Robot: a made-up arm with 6 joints.
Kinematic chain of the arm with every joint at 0, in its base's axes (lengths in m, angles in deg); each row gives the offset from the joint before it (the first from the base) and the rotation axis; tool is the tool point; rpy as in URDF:
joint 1: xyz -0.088 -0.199 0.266 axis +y
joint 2: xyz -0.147 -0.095 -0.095 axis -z
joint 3: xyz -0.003 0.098 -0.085 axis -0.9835 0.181 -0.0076
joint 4: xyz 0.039 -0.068 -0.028 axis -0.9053 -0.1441 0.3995
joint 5: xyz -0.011 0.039 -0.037 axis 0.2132 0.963 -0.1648
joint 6: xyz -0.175 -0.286 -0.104 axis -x
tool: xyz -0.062 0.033 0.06 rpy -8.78 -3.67 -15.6
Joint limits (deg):
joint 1: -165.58..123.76
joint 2: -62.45..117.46
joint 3: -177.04..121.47
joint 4: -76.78..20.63
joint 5: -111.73..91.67
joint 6: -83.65..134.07
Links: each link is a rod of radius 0.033 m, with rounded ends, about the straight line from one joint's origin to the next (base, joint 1, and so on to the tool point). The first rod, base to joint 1, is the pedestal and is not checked.
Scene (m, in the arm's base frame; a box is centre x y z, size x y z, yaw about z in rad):
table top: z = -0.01
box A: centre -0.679 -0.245 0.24 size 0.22 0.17 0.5 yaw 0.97
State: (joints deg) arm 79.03 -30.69 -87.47 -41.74 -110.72 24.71
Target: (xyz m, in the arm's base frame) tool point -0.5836 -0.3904 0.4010
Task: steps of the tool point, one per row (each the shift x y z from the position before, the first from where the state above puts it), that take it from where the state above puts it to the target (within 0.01 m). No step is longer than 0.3 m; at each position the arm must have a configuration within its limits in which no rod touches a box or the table.
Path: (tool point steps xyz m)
1: 0.0692 -0.0525 0.2351
2: 0.1553 -0.0949 0.1690
3: 0.1978 -0.1176 0.0705
4: -0.1491 -0.0173 -0.0038
5: -0.1330 -0.0415 -0.0673
6: -0.0883 -0.0503 -0.1207
7: -0.0261 -0.0405 -0.1520
8: 0.0394 -0.0140 -0.1531
9: 0.0922 0.0225 -0.1237
10: -0.0453 -0.0646 0.0334
11: -0.0418 -0.0417 0.0417
12: -0.0430 -0.0141 0.0391
13: -0.0454 0.0124 0.0238
14: -0.0447 0.0326 -0.0023

